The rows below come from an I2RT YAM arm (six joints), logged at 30 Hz.
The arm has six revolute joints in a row. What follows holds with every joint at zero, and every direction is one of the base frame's. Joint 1 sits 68.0 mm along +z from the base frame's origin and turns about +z. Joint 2 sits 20.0 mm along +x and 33.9 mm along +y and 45.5 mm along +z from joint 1 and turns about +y. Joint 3 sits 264.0 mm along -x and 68.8 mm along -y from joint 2 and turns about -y. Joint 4 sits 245.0 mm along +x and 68.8 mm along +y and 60.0 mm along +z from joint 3 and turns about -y. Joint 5 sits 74.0 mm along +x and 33.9 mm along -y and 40.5 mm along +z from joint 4 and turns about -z. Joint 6 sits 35.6 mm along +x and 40.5 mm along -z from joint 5 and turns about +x. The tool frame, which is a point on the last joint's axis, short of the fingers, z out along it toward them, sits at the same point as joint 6; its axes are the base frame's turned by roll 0.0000, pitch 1.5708 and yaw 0.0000 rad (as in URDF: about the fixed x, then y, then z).
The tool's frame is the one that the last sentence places.
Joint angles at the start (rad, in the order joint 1, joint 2, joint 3, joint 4, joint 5, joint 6):
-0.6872 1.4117 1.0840 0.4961 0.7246 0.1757
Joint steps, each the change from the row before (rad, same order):
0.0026 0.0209 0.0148 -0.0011 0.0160 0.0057
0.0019 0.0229 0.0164 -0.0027 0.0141 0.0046
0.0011 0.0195 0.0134 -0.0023 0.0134 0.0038
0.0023 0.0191 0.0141 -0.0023 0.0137 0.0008
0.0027 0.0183 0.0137 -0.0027 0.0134 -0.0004
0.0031 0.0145 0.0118 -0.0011 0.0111 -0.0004
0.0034 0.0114 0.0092 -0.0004 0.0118 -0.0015
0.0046 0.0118 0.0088 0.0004 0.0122 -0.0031
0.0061 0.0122 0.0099 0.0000 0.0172 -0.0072
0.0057 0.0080 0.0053 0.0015 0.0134 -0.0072
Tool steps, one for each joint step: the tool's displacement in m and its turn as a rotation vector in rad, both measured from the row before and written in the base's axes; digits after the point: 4 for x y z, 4 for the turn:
0.0042 -0.0029 -0.0015 0.0074 -0.0017 -0.0125
0.0046 -0.0034 -0.0018 0.0081 0.0012 -0.0115
0.0037 -0.0030 -0.0019 0.0073 0.0015 -0.0117
0.0039 -0.0026 -0.0016 0.0062 0.0037 -0.0112
0.0039 -0.0024 -0.0016 0.0059 0.0050 -0.0106
0.0033 -0.0016 -0.0009 0.0034 0.0025 -0.0079
0.0027 -0.0010 -0.0007 0.0026 0.0026 -0.0084
0.0031 -0.0007 -0.0010 0.0025 0.0042 -0.0078
0.0034 -0.0003 -0.0008 0.0025 0.0077 -0.0115
0.0025 0.0003 -0.0008 0.0016 0.0072 -0.0082

